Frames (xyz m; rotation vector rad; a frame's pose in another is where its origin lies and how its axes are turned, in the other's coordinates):
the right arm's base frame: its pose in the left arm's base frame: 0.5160 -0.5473 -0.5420 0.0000 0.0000 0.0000
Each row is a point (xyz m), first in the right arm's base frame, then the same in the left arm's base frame.
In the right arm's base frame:
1: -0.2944 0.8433 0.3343
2: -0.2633 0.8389 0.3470
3: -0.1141 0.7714 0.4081
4: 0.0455 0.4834 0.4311
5: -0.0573 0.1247 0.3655
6: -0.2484 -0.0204 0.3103
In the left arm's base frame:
1: 0.2216 0.2960 -0.2077
2: 0.2527 0.2916 -0.1950
3: 0.4019 0.2241 -0.1339
4: 0.5615 -0.0639 -0.1109
5: 0.4587 -0.4226 -0.1765
6: 0.2676 -0.5677 -0.2317

